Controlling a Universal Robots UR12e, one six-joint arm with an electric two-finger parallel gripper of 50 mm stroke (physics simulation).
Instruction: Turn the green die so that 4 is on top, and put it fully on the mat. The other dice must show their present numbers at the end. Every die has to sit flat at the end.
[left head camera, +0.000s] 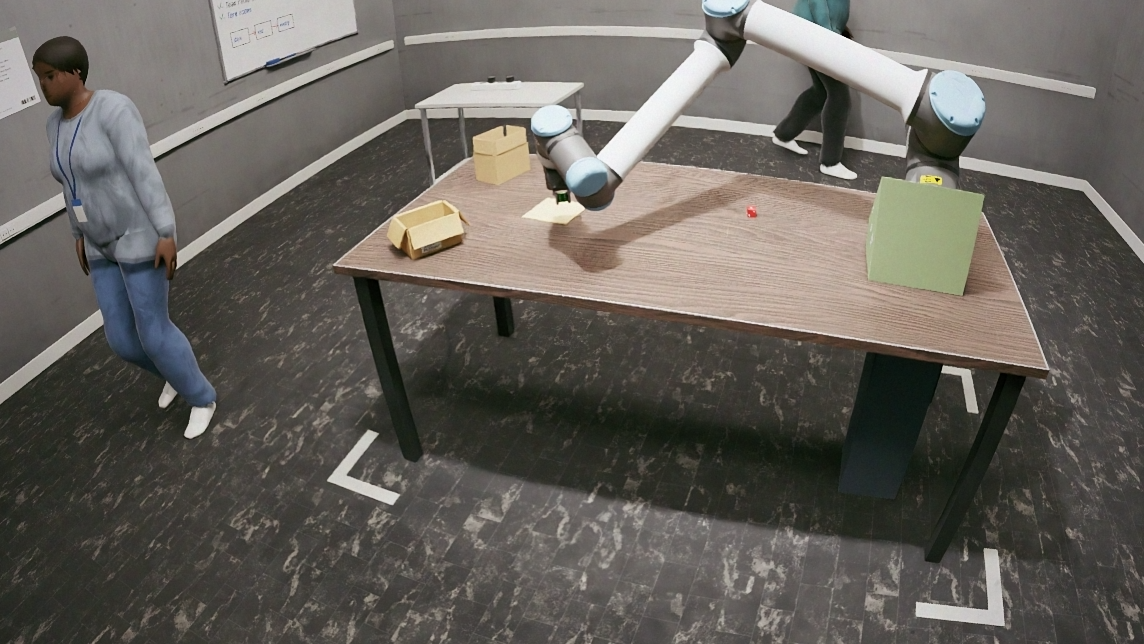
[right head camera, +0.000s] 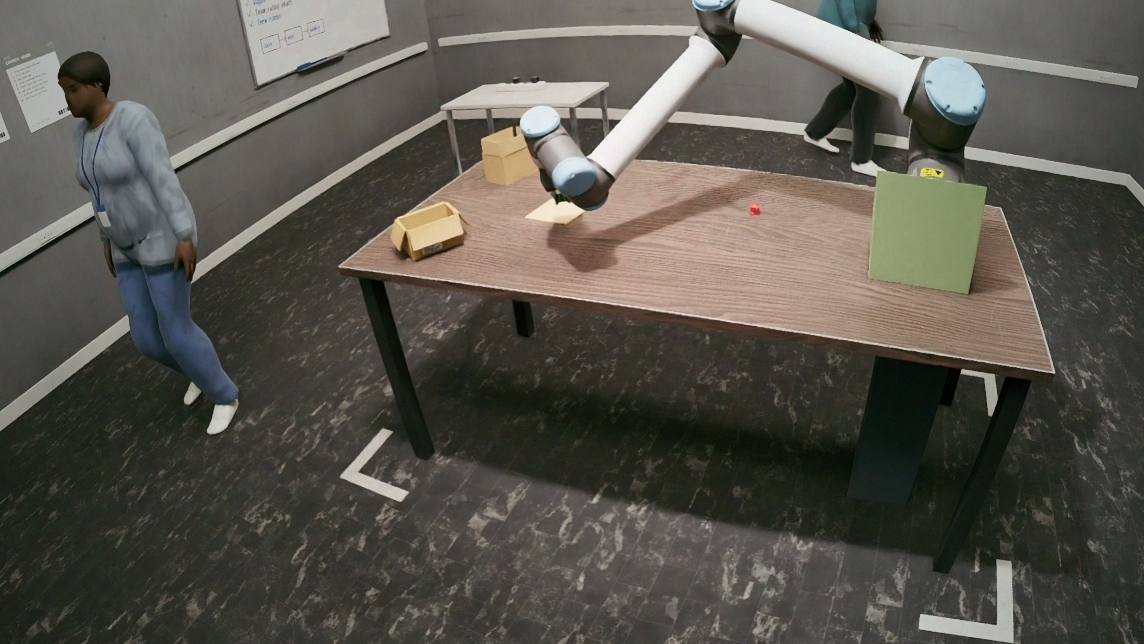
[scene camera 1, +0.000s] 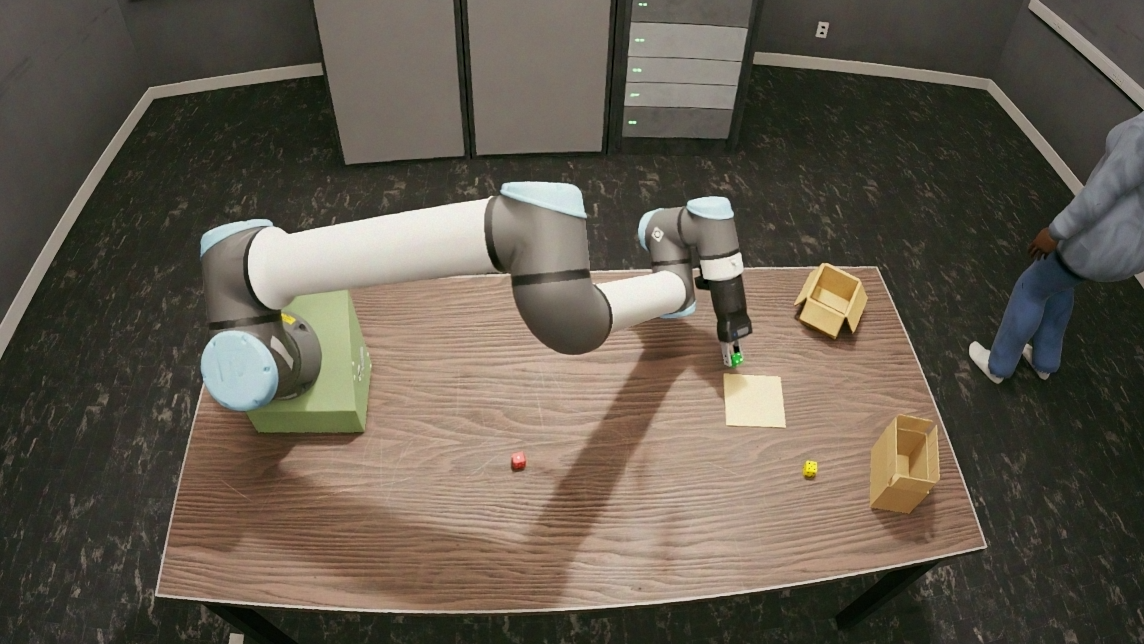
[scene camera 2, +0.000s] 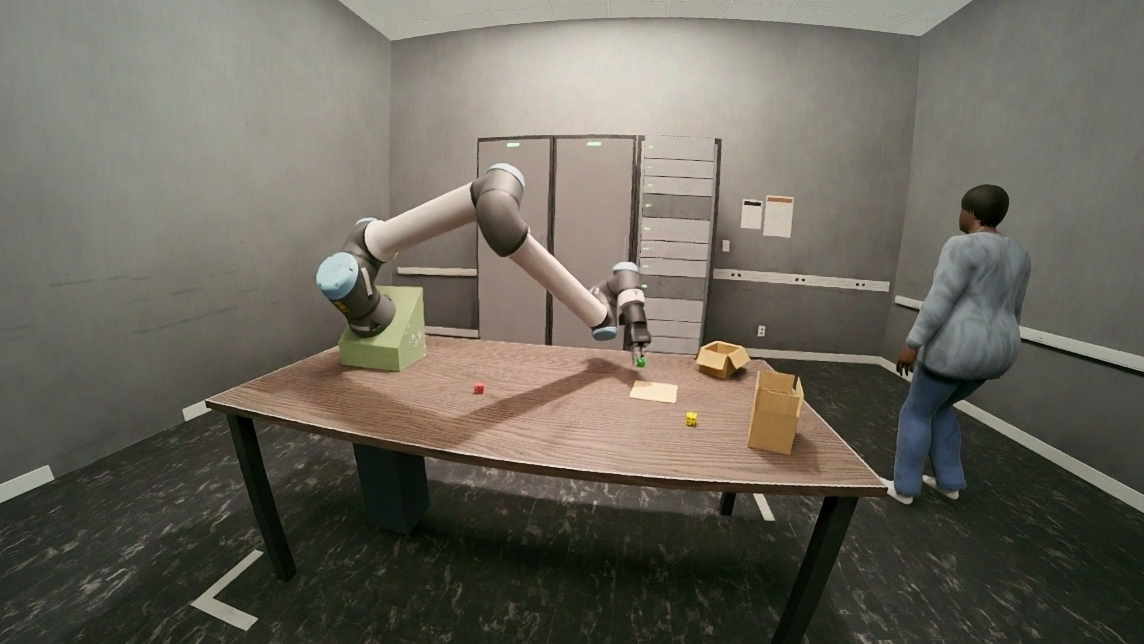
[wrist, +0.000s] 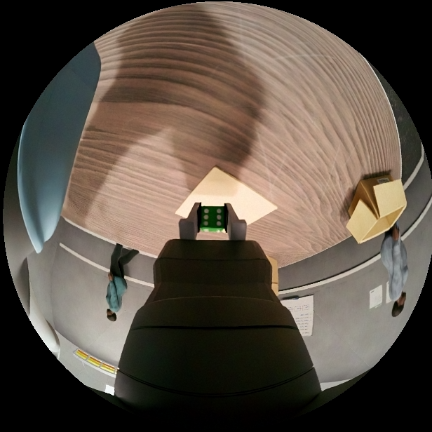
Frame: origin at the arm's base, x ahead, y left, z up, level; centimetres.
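Seen in the pictures: gripper, between the fingertips: (left head camera: 563, 201) (right head camera: 562, 201) (scene camera 1: 734, 362) (scene camera 2: 639, 365); arm's base, origin of its link: (left head camera: 932, 209) (right head camera: 935, 204) (scene camera 2: 373, 316).
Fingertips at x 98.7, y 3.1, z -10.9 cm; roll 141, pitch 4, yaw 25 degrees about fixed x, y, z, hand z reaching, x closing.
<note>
Offsets run from my fingertips to a thing's top centre. Level surfaces: height alone.
The green die {dx +0.1, dy +0.0, dz +2.7 cm} (scene camera 1: 736, 360) (scene camera 2: 640, 362) (wrist: 213, 218) is held in the air between the fingers of my gripper (scene camera 1: 731, 356) (wrist: 212, 211), which is shut on it. In the wrist view its face toward the camera shows six pips. The pale yellow mat {dx +5.1, dy -6.4, dz -6.1 cm} (left head camera: 552, 212) (scene camera 1: 754, 401) (scene camera 2: 654, 392) (wrist: 220, 186) lies on the table below and close by. The red die {dx -48.3, dy -19.3, dz -4.0 cm} (left head camera: 751, 212) (right head camera: 754, 209) (scene camera 1: 518, 460) (scene camera 2: 478, 388) lies on the table, away from the mat. The yellow die {dx +14.3, dy -26.0, dz -4.0 cm} (scene camera 1: 810, 468) (scene camera 2: 691, 419) lies near the tall carton.
An open low carton {dx +31.7, dy +19.3, dz +2.5 cm} (left head camera: 428, 232) (scene camera 1: 832, 302) (scene camera 2: 722, 360) and a tall carton {dx +34.2, dy -30.8, dz +8.6 cm} (left head camera: 501, 156) (scene camera 1: 896, 472) (scene camera 2: 774, 416) stand on the wooden table {dz -6.5 cm} (scene camera 1: 448, 544). A green block (left head camera: 920, 236) (scene camera 1: 344, 384) stands at the arm's base. Two people are in the room.
</note>
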